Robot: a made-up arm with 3 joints. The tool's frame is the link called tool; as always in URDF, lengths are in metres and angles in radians.
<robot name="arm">
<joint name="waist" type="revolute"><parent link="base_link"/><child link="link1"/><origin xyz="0.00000 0.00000 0.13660" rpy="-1.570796 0.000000 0.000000"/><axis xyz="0 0 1"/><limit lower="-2.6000" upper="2.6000" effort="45" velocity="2.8"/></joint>
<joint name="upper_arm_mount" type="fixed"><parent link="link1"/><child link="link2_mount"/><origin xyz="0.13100 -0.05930 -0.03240"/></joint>
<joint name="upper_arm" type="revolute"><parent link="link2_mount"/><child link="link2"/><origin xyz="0.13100 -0.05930 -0.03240" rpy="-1.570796 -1.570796 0.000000"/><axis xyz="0 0 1"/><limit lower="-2.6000" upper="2.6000" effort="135" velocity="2.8"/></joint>
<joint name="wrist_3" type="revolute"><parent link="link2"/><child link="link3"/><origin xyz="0.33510 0.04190 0.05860" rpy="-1.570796 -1.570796 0.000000"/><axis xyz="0 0 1"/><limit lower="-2.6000" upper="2.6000" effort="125" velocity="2.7"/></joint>
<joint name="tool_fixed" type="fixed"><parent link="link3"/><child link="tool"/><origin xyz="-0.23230 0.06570 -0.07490" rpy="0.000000 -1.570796 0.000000"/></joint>
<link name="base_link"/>
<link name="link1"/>
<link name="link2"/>
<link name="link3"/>
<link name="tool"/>
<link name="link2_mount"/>
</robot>
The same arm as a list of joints. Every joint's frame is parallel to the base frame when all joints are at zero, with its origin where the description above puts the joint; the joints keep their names.
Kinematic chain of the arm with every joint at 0, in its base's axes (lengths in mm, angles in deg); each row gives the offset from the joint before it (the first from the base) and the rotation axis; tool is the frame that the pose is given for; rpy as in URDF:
waist: xyz 0 0 136.6 axis +y
upper_arm: xyz 262 -64.8 118.6 axis -z
wrist_3: xyz 41.9 335.1 -58.6 axis +x
tool: xyz -74.9 65.7 232.3 rpy 0 0 0
Joint limits (deg, base to tool): -148.97..148.97 -148.97..148.97 -148.97..148.97

